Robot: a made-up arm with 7 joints. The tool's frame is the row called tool. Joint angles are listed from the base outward.
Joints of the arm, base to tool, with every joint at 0 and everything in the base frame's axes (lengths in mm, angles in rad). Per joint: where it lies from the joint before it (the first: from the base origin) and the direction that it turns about. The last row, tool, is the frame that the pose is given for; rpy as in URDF.
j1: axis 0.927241 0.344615 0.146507 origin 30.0 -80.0 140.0
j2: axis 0 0 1 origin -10.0 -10.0 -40.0
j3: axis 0 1 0 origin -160.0 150.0 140.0
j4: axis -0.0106 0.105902 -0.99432 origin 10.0 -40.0 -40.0
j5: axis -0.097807 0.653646 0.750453 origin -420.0 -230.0 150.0
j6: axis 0 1 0 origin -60.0 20.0 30.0
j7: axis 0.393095 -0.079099 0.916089 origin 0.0 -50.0 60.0
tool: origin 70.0 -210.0 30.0 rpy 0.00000 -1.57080 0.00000
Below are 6 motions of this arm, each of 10 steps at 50 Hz.
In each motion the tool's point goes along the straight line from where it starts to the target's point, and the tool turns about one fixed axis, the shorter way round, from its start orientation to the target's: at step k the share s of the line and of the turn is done. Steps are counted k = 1, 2, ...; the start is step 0. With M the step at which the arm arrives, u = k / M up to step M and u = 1 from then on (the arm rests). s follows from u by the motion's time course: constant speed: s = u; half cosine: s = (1 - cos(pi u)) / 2; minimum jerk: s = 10 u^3 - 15 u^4 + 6 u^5.
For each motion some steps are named. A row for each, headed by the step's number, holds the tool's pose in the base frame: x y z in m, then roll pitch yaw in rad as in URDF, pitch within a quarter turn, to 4 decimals.
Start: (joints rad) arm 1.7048 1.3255 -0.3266 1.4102 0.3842 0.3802 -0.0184
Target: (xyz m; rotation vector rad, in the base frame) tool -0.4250 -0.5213 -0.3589 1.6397 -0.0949 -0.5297
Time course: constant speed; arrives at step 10
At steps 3, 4, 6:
3: -0.4022 -0.5016 -0.3609 1.7312 0.2556 -0.4038
4: -0.4054 -0.5044 -0.3606 1.7151 0.2599 -0.4015
6: -0.4119 -0.5101 -0.3601 1.6829 0.2685 -0.3969

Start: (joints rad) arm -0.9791 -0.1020 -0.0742 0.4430 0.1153 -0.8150 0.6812
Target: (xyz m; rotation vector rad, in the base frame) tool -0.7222 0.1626 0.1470 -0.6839 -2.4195 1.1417
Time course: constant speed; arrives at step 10
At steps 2, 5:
2: -0.6962 0.1908 0.1513 -2.0308 -0.1328 2.5197
5: -0.7060 0.1802 0.1497 -2.1015 -0.1312 2.5225

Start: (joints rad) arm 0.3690 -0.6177 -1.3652 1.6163 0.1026 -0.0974 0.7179
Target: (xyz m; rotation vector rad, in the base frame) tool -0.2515 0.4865 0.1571 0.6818 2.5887 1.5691
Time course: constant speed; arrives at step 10
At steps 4, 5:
4: -0.2176 0.4987 0.1887 2.0304 -0.2649 2.7382
5: -0.2233 0.4967 0.1834 2.0406 -0.2526 2.7377

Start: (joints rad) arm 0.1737 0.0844 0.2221 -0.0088 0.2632 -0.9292 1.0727
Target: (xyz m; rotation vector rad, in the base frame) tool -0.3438 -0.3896 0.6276 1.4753 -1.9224 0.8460
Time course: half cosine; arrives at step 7
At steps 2, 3, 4, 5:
2: -0.3281 -0.3993 0.6109 -3.0430 -0.8536 -1.8549
3: -0.3320 -0.3969 0.6150 -3.0137 -0.8550 -1.8739
4: -0.3363 -0.3942 0.6196 -2.9810 -0.8560 -1.8951
5: -0.3402 -0.3918 0.6237 -2.9515 -0.8566 -1.9143

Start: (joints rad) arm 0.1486 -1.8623 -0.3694 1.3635 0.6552 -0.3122 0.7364
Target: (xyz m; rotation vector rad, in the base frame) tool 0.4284 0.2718 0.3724 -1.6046 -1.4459 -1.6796
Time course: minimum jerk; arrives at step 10
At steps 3, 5, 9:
3: 0.4064 0.3092 0.3807 2.1094 -1.1397 2.1688
5: 0.4153 0.2942 0.3773 2.0788 -1.1311 2.1838
9: 0.4282 0.2722 0.3725 2.0357 -1.1183 2.2040

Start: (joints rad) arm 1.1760 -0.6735 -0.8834 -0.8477 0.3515 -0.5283 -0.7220
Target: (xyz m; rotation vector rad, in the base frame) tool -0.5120 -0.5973 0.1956 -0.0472 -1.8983 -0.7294
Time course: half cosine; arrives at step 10
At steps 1, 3, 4, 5, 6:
1: -0.4858 -0.6403 0.1596 2.1944 -0.9125 -2.6814
3: -0.4907 -0.6323 0.1663 2.1763 -0.9312 -2.6625
4: -0.4944 -0.6261 0.1714 2.1617 -0.9454 -2.6472
5: -0.4986 -0.6193 0.1771 2.1447 -0.9609 -2.6296
6: -0.5027 -0.6125 0.1828 2.1269 -0.9763 -2.6110

